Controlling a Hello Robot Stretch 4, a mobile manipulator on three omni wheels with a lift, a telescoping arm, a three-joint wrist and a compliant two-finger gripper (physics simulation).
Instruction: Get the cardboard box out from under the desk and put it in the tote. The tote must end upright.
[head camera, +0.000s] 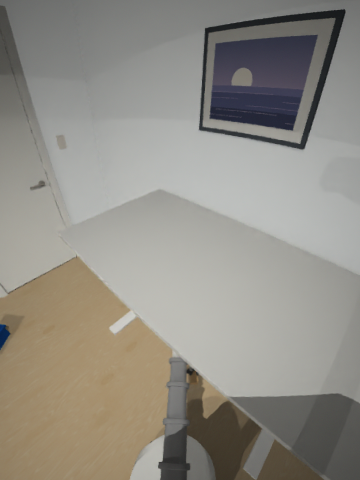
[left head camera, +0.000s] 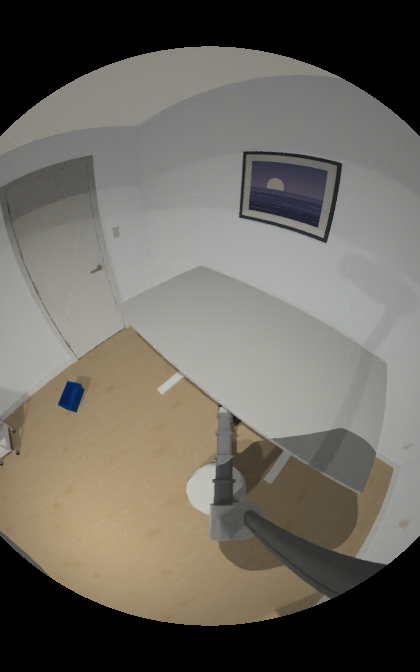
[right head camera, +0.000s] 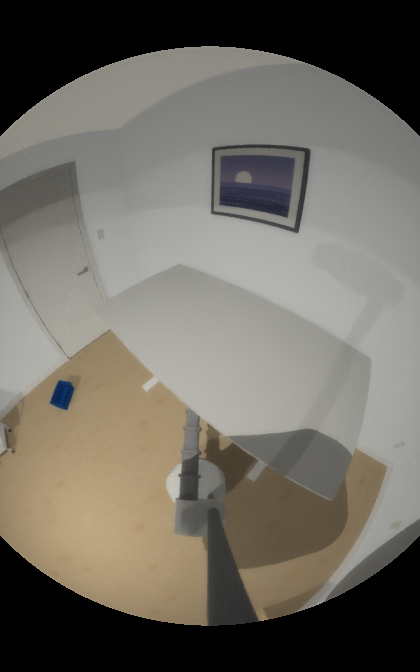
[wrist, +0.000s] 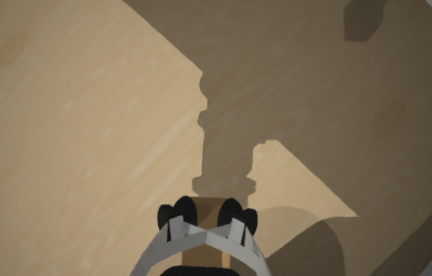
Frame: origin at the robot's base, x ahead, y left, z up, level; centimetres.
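Seen in the pictures: gripper, fingertip midpoint: (head camera: 194, 372) (wrist: 208, 213).
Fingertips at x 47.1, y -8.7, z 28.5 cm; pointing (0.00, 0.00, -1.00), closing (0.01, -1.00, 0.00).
Observation:
Pixels of each thing's top centre, then the offset from my fingertips to it. "spot": a spot on its surface instead. Level surfaces: height alone.
- cardboard box, middle of its top: (wrist: 206, 240) (head camera: 194, 376) dx -2.1, dy +0.0, dz +1.1 cm
- grey desk, its level: dz +63.7 cm
- blue tote, surface spot: (head camera: 3, 336) spot: dx +19.4, dy +151.1, dz -26.6 cm
The cardboard box (wrist: 207, 207) is a small brown box between the black fingertips in the wrist view; a sliver of the box (head camera: 194, 379) shows beside the arm in the head view. My gripper (wrist: 208, 213) is shut on it, above the floor. In the head views the gripper is mostly hidden by the arm and the front edge of the grey desk (head camera: 210, 280) (left head camera: 270, 345) (right head camera: 240, 345). The blue tote (head camera: 3, 336) (left head camera: 71, 397) (right head camera: 62, 395) stands upright on the floor at the far left, with its open top up.
White desk feet (head camera: 122, 322) (head camera: 259, 452) (left head camera: 171, 383) (right head camera: 256, 471) stick out on the floor either side of the arm (head camera: 176, 405) (left head camera: 224, 445) (right head camera: 190, 445). A white wheeled object (left head camera: 5, 441) (right head camera: 4, 441) stands at the left edge. A closed door (left head camera: 60, 270) is behind the tote.

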